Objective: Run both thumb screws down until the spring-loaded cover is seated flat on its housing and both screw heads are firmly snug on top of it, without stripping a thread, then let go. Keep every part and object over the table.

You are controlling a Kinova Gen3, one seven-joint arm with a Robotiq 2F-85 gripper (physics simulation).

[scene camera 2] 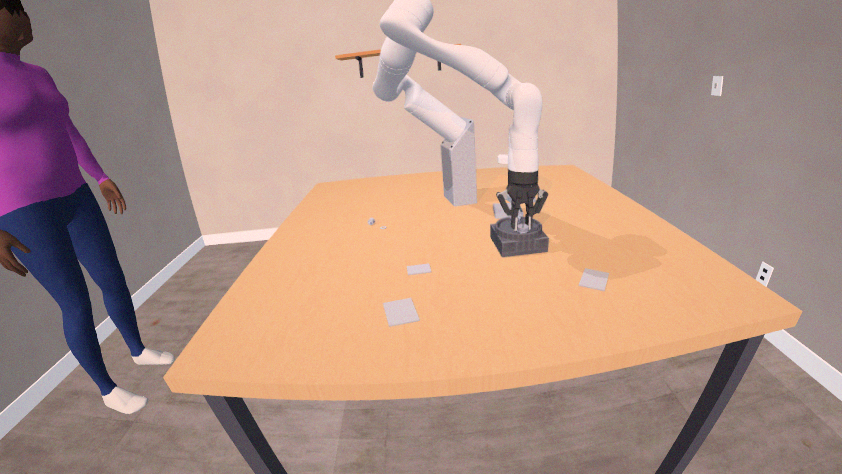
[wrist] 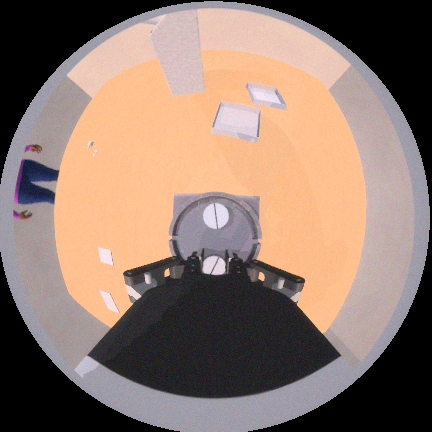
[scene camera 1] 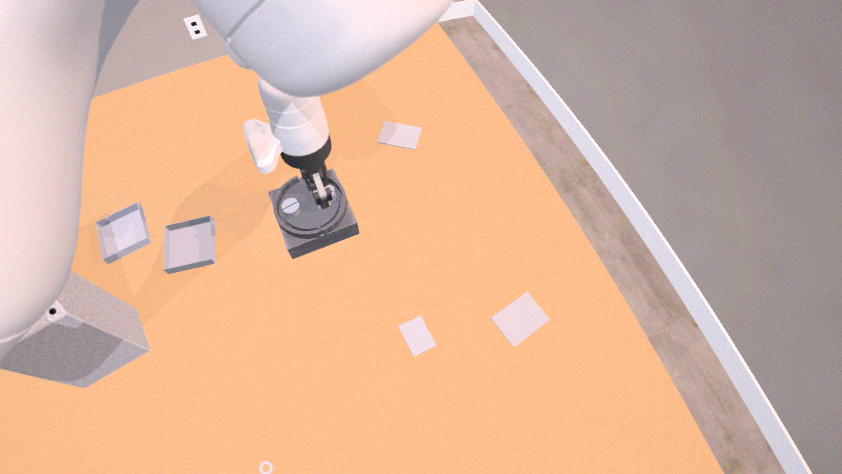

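Where they show: gripper, fingertip midpoint: [scene camera 2: 521,229] [wrist: 214,255] [scene camera 1: 321,198]; arm's base, link origin: [scene camera 2: 457,131].
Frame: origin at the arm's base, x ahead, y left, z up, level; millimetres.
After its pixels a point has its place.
The dark square housing [scene camera 1: 324,242] {x 404, y -35, z -233 mm} [scene camera 2: 521,244] {x 474, y 5, z -219 mm} [wrist: 181,201] {x 358, y -14, z -210 mm} stands on the table. The round grey cover [scene camera 1: 307,220] {x 396, y -2, z -198 mm} [wrist: 195,235] {x 406, y 2, z -198 mm} lies inside its raised ring. One thumb screw [scene camera 1: 290,205] {x 383, y 31, z -185 mm} [wrist: 216,216] {x 384, y 32, z -185 mm}, with a white slotted head, stands free of the gripper on the cover. My gripper [scene camera 1: 323,198] {x 435, y 24, z -198 mm} [scene camera 2: 523,226] {x 435, y 24, z -198 mm} [wrist: 214,255] {x 435, y 24, z -198 mm} points down and is shut on the other thumb screw [wrist: 214,265] {x 444, y 23, z -184 mm}, whose slotted head shows between the fingertips in the wrist view. The gap under each head and the seating of the cover cannot be told.
Two shallow trays [scene camera 1: 123,232] {x 80, y 204, z -249 mm} [scene camera 1: 189,244] {x 191, y 104, z -249 mm} [wrist: 237,120] {x 190, y 100, z -249 mm} [wrist: 266,95] {x 76, y 205, z -249 mm} lie toward the robot base [scene camera 2: 460,170] {x 63, y -16, z -124 mm}. Flat light plates [scene camera 1: 400,135] {x 647, y 108, z -247 mm} [scene camera 1: 417,335] {x 452, y -252, z -247 mm} [scene camera 1: 520,319] {x 606, y -323, z -247 mm} lie about the table. A small ring [scene camera 1: 265,467] {x 155, y -296, z -248 mm} lies farther off. A person [scene camera 2: 47,176] stands beside the table.
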